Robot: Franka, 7 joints.
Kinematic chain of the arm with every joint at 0, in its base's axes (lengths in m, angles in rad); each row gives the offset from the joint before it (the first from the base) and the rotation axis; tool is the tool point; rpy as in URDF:
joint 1: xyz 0 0 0.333 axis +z
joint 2: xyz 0 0 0 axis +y
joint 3: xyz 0 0 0.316 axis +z
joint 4: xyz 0.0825 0 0 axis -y
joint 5: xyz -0.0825 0 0.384 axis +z
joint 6: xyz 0 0 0 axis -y
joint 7: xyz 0.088 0 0 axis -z
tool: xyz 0 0 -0.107 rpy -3.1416 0 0
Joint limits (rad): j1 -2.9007..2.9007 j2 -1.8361..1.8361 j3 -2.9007..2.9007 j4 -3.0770..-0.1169 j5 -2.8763..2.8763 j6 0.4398..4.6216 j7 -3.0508..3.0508
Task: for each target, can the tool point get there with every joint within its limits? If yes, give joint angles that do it. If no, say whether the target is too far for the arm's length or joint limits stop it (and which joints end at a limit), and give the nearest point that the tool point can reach.
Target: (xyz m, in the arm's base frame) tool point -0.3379 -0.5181 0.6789
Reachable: yes | joints 2.3852 -0.4430 1.5094 -1.6661 0.8052 2.5698 -1.5378
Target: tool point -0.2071 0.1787 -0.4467
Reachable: no: joint limits stop it (at a limit: joint 2) | nearest point -0.2081 0.1796 -0.3607 | short by 0.086 m
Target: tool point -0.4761 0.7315 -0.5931
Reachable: no: too far | nearest point -0.3316 0.5095 -0.2500 | short by 0.433 m
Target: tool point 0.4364 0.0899 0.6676
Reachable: yes | joints 1.1445 -0.6890 -0.6282 -2.1421 1.9676 2.8338 -0.5190
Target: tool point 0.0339 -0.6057 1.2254
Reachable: no: too far | nearest point 0.0270 -0.4815 1.0425 | short by 0.221 m
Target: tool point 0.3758 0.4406 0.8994
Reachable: yes | joints -1.9530 -1.2997 0.6183 -0.9546 -1.7328 1.8204 -0.5657
